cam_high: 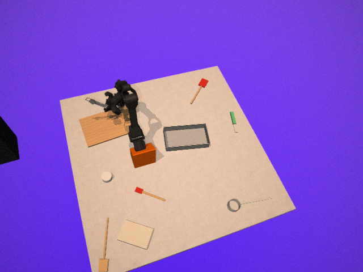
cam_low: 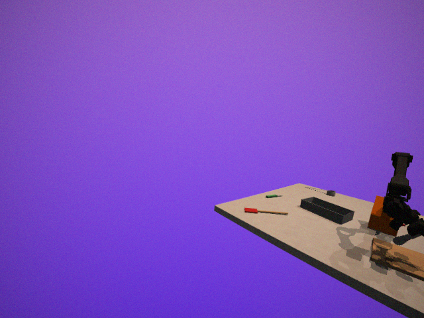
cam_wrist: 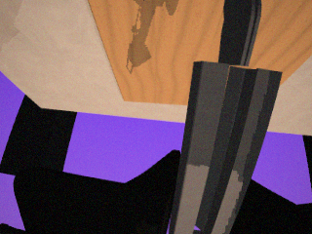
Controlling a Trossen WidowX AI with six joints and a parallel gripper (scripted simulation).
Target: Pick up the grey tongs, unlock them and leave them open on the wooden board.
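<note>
My gripper tip is now 30 mm to the left of the wooden board and 140 mm above it. Round my gripper tip: grey roasting tin: 490 mm ahead, 310 mm to the right, 110 mm below; red spatula: 760 mm ahead, 80 mm to the left, 140 mm below; white disc: 110 mm behind, 420 mm to the right, 130 mm below.
</note>
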